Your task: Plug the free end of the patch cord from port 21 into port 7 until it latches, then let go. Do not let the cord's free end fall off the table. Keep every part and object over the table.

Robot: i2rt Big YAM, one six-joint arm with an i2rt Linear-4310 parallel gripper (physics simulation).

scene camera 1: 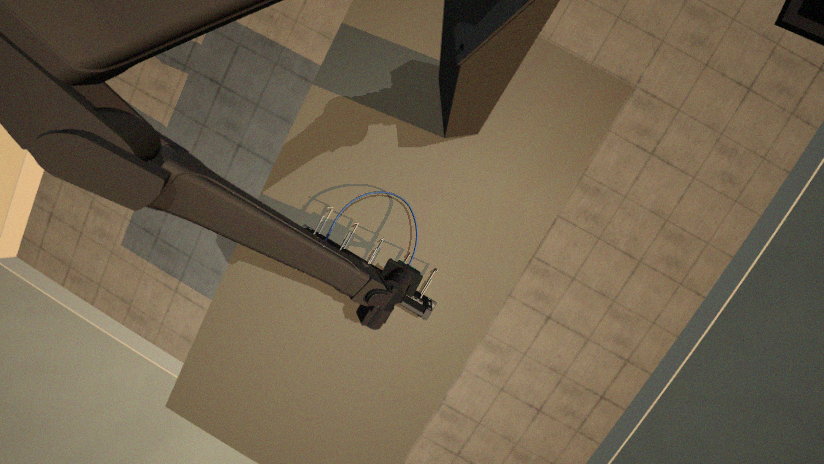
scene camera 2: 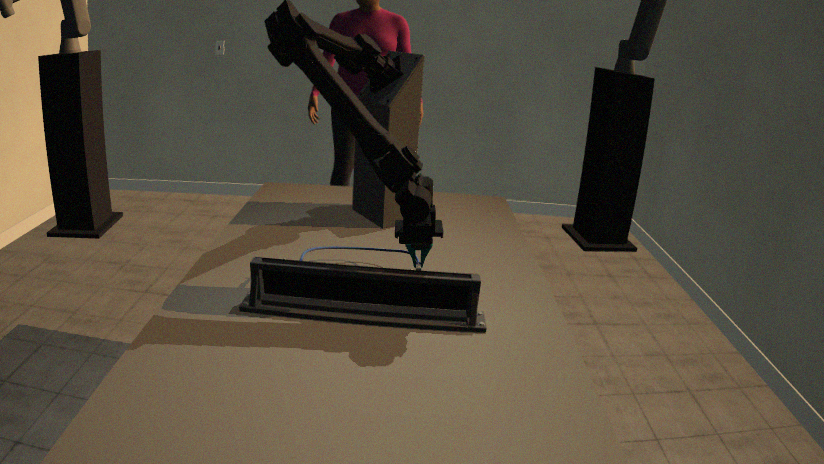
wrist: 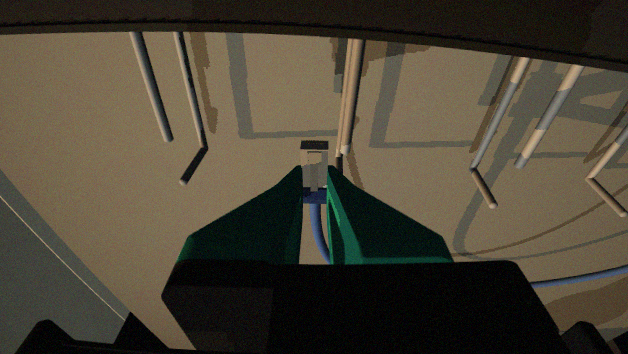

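Seen in the pictures: gripper, fingertip midpoint: [scene camera 1: 407, 268] [scene camera 2: 418, 266] [wrist: 314, 176]; arm's base, origin of the base link: [scene camera 2: 388, 75].
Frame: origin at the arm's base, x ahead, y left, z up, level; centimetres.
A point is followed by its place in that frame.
Note:
My gripper [scene camera 2: 418, 265] {z -37.2, x 53.5, y 5.6 cm} [wrist: 314, 176] {z -37.2, x 53.5, y 5.6 cm} is shut on the cord's free-end plug [wrist: 314, 159] {z -36.5, x 55.0, y 5.4 cm}, a clear plug with a dark nose and blue boot. A narrow tab on the plug shows facing the wrist camera. The blue cord [scene camera 1: 416, 229] {z -38.6, x 41.5, y 3.6 cm} [scene camera 2: 357, 249] {z -41.4, x 34.5, y -7.6 cm} [wrist: 316, 222] {z -36.8, x 50.7, y 5.7 cm} arcs from the plug back to the panel's other part. The long black patch panel [scene camera 1: 419, 307] {z -35.1, x 62.5, y 13.6 cm} [scene camera 2: 473, 293] {z -37.8, x 64.9, y 15.9 cm} stands on the table; a dark band of it [wrist: 300, 12] {z -35.1, x 60.8, y 5.2 cm} crosses the top of the wrist view. The plug appears apart from it there. Ports 7 and 21, their numbers and the plug-to-port alignment are hidden.
Metal wire guides [scene camera 1: 428, 283] {z -39.4, x 55.9, y 13.7 cm} [wrist: 352, 95] {z -39.4, x 56.5, y 3.7 cm} stick out from the panel; one stands close to the right of the plug in the wrist view. The dark pedestal [scene camera 1: 490, 74] {z -12.2, x 8.2, y 5.6 cm} [scene camera 2: 371, 167] {z -28.1, x 3.9, y -3.6 cm} stands on the table [scene camera 1: 322, 368] {z -45.0, x 102.5, y -8.5 cm} [scene camera 2: 403, 403] {z -44.9, x 91.8, y -0.7 cm}. A person [scene camera 2: 369, 34] stands behind it.

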